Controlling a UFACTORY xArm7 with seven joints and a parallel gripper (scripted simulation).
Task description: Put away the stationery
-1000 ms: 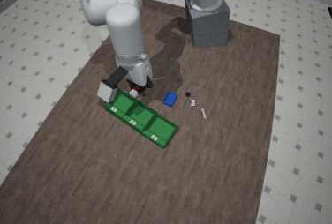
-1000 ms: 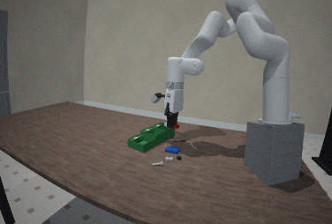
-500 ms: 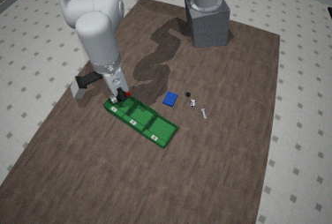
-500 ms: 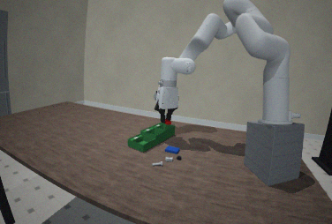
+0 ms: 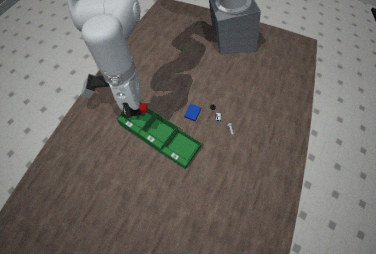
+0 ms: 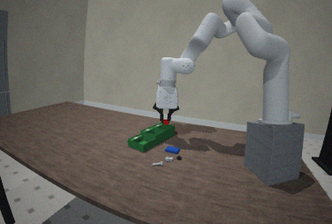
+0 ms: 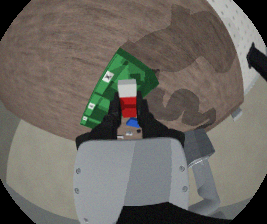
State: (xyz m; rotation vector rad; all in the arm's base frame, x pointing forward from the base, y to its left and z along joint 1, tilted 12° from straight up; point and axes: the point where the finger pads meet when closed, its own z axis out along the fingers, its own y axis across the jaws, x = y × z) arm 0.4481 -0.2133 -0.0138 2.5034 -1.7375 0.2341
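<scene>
Now: hand 2 cm above the red block and 1 cm to the left of it. The rest, counted from my hand: blue block 16 cm to the left, 8 cm below, 7 cm behind; then green three-compartment bin 8 cm to the left, 7 cm below, 4 cm ahead; then black round thing 22 cm to the left, 11 cm behind, 8 cm below.
</scene>
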